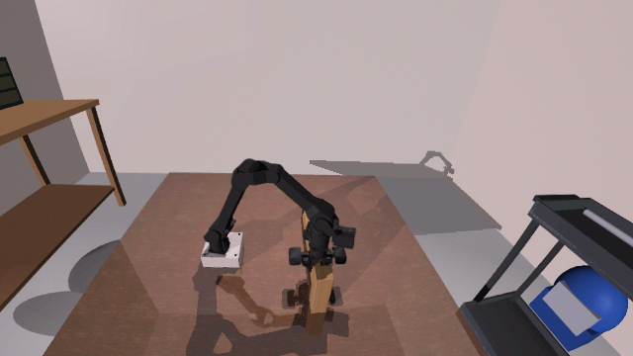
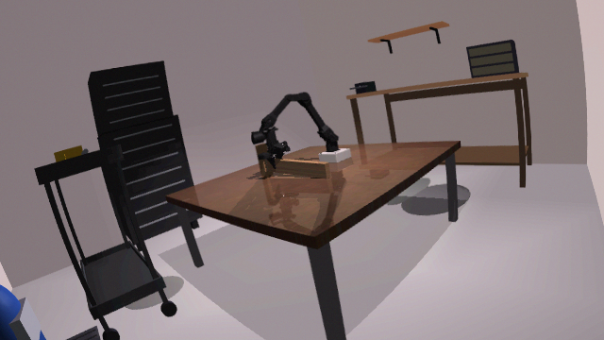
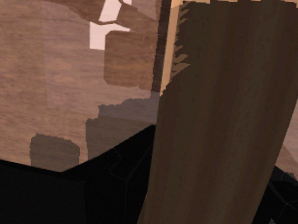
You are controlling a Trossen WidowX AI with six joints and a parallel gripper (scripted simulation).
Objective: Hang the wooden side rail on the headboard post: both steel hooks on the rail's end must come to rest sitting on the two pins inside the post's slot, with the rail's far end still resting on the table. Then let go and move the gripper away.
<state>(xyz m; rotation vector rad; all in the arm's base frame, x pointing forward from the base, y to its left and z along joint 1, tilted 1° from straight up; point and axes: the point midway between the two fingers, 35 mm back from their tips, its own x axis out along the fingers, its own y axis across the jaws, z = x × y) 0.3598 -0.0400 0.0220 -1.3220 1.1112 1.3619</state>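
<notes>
The wooden headboard post is 2 cm ahead of my gripper tip, 11 cm to the right of it and 4 cm above it.
</notes>
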